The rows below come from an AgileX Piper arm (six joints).
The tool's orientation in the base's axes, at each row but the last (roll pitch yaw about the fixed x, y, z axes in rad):
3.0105 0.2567 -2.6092
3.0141 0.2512 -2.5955
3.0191 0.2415 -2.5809
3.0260 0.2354 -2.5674
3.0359 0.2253 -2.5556
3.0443 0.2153 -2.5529
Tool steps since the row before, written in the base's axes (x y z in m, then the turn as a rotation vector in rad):
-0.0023 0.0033 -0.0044 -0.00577 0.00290 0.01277
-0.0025 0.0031 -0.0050 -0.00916 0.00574 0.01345
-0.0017 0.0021 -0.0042 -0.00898 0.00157 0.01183
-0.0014 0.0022 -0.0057 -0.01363 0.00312 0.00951
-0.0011 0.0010 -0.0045 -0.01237 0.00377 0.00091
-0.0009 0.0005 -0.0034 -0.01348 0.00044 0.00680
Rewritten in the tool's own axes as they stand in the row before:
0.0014 0.0034 0.0047 0.00014 0.00711 -0.01242
0.0018 0.0033 0.0052 0.00135 0.01139 -0.01289
0.0013 0.0022 0.0043 0.00374 0.00766 -0.01226
0.0013 0.0020 0.0058 0.00726 0.01128 -0.01029
0.0014 0.0010 0.0044 0.00781 0.01021 -0.00166
0.0012 0.0006 0.0033 0.00926 0.00869 -0.00818

